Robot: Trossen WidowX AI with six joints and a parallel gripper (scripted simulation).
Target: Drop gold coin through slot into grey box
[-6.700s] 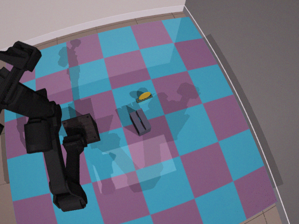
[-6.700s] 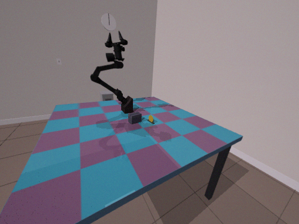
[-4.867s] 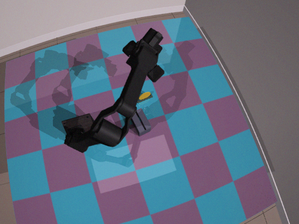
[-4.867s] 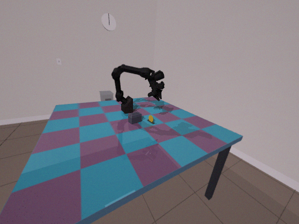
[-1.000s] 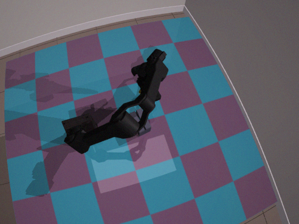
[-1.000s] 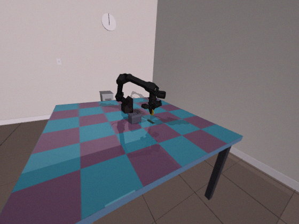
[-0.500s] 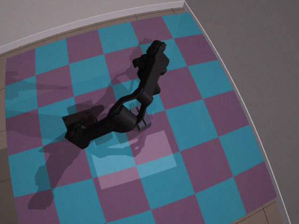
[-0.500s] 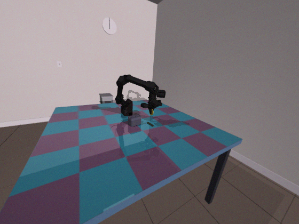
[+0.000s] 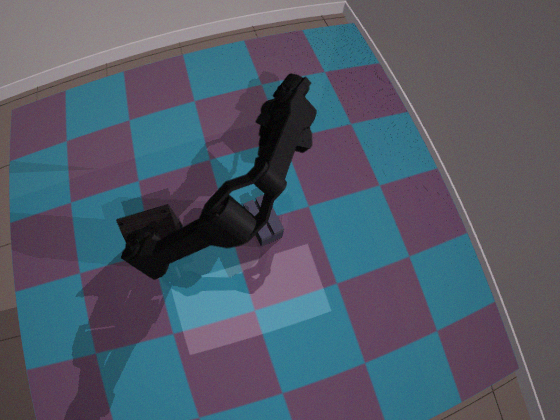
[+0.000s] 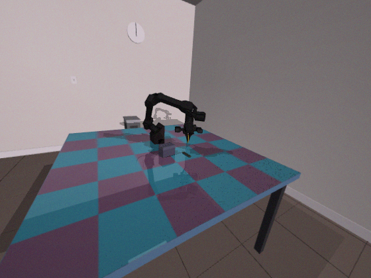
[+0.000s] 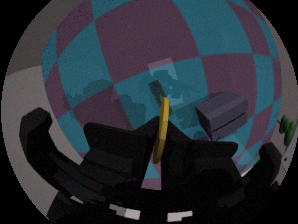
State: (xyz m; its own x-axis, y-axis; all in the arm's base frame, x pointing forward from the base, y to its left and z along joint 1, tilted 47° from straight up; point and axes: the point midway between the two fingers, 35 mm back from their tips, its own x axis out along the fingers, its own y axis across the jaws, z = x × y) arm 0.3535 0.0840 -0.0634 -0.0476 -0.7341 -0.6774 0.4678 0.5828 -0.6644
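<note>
Now: the gold coin 2 cm above my gripper tip.
</note>
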